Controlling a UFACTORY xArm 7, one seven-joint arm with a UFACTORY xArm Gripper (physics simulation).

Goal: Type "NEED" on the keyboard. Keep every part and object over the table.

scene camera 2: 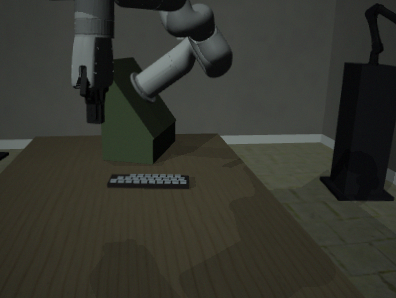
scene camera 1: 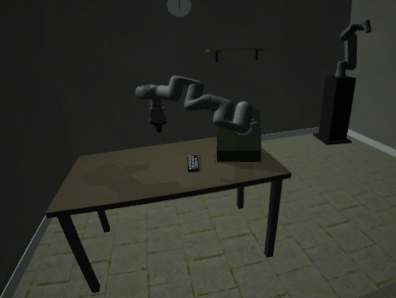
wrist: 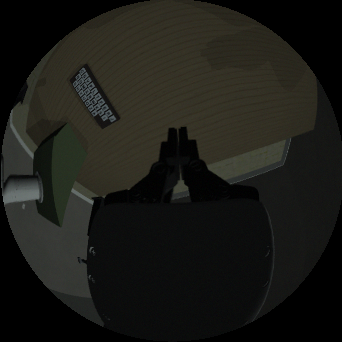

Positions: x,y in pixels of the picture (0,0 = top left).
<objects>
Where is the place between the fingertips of my gripper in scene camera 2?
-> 95,123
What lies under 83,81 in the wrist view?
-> A dark keyboard.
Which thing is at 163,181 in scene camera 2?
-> A dark keyboard.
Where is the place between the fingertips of my gripper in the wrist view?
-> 178,138
</objects>
